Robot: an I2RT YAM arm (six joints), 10 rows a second.
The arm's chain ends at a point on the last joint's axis. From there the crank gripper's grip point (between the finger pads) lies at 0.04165 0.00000 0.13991 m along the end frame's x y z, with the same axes.
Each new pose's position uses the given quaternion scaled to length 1; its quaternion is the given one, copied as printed.
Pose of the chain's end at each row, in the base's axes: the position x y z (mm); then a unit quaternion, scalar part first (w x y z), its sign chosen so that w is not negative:
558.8 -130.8 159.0 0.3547 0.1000 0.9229 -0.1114
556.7 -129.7 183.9 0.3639 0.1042 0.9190 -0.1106
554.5 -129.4 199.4 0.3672 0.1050 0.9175 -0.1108
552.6 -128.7 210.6 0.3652 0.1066 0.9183 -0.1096
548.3 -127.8 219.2 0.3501 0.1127 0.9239 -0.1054
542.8 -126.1 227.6 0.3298 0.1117 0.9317 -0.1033
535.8 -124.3 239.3 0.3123 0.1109 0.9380 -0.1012
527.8 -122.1 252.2 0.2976 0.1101 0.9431 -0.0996
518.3 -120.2 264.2 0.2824 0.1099 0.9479 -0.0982
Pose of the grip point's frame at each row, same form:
616.9 -165.1 29.6 0.3547 0.1000 0.9229 -0.1114
617.3 -164.1 55.6 0.3639 0.1042 0.9190 -0.1106
616.0 -164.0 71.6 0.3672 0.1050 0.9175 -0.1108
613.6 -162.9 82.5 0.3652 0.1066 0.9183 -0.1096
605.1 -160.5 88.8 0.3501 0.1127 0.9239 -0.1054
594.0 -157.5 94.6 0.3298 0.1117 0.9317 -0.1033
582.1 -154.5 104.2 0.3123 0.1109 0.9380 -0.1012
570.0 -151.4 115.6 0.2976 0.1101 0.9431 -0.0996
556.2 -148.6 126.1 0.2824 0.1099 0.9479 -0.0982

